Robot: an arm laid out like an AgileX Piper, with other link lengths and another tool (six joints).
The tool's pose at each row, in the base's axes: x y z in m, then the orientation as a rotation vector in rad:
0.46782, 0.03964, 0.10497, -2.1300, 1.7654, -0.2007
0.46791, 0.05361, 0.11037, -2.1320, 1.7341, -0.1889
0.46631, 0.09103, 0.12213, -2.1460, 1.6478, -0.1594
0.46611, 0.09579, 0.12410, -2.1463, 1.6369, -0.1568
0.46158, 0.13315, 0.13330, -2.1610, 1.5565, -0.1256
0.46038, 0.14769, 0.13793, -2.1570, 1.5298, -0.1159
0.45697, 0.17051, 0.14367, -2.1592, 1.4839, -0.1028
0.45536, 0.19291, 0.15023, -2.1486, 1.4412, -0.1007
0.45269, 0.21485, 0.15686, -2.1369, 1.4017, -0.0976
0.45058, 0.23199, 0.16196, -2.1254, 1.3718, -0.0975
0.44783, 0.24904, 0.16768, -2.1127, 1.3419, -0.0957
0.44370, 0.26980, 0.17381, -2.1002, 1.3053, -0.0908
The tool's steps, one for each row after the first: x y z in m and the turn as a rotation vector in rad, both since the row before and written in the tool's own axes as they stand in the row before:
-0.01420, -0.00415, -0.00234, 0.0088, -0.0211, -0.0150
-0.03804, -0.00904, -0.00351, 0.0187, -0.0528, -0.0468
-0.00487, -0.00157, -0.00059, 0.0037, -0.0065, -0.0055
-0.03802, -0.00742, 0.00024, 0.0127, -0.0502, -0.0450
-0.01464, -0.00448, 0.00013, 0.0104, -0.0193, -0.0113
-0.02313, -0.00530, 0.00155, 0.0123, -0.0278, -0.0244
-0.02203, -0.00762, 0.00201, 0.0242, -0.0241, -0.0195
-0.02188, -0.00702, 0.00211, 0.0232, -0.0236, -0.0173
-0.01694, -0.00567, 0.00224, 0.0202, -0.0174, -0.0127
-0.01720, -0.00562, 0.00187, 0.0204, -0.0188, -0.0120
-0.02097, -0.00597, 0.00318, 0.0215, -0.0237, -0.0155

